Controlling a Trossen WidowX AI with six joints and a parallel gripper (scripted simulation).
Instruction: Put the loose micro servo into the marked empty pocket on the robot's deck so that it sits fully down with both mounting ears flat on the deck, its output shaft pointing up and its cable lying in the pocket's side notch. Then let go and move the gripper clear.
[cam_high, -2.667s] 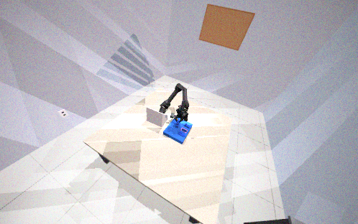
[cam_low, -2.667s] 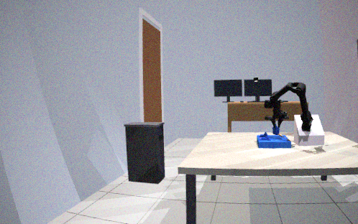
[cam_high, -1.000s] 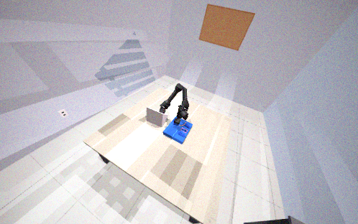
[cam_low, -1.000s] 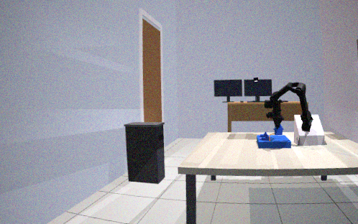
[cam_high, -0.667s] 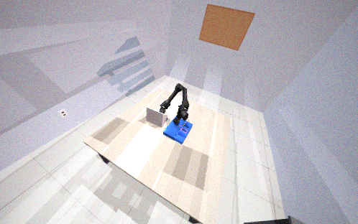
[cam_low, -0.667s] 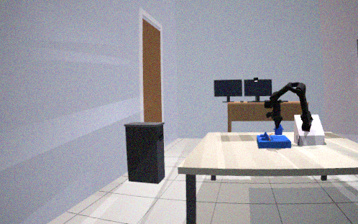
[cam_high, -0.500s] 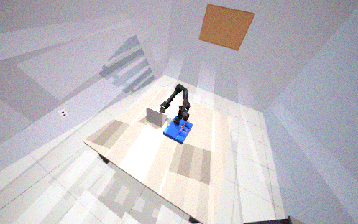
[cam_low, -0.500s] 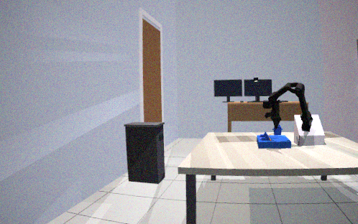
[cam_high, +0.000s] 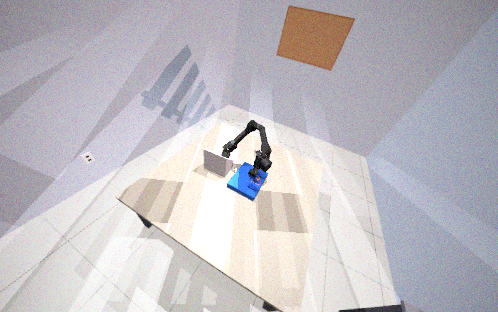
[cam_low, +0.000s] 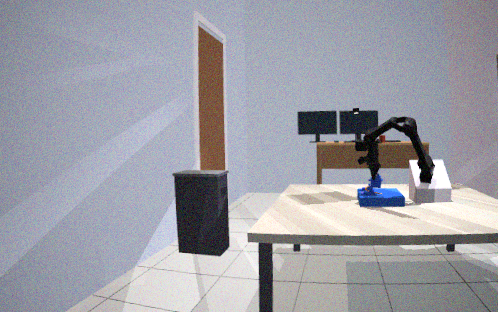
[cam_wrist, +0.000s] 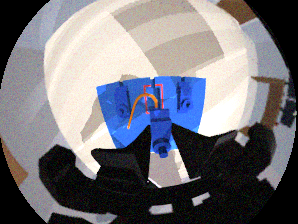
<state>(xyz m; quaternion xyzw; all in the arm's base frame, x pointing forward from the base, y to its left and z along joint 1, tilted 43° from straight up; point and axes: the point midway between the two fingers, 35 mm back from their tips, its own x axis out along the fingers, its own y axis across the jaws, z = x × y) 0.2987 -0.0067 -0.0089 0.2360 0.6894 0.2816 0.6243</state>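
Now: the blue deck 100 mm below my gripper tip and 80 mm behind it.
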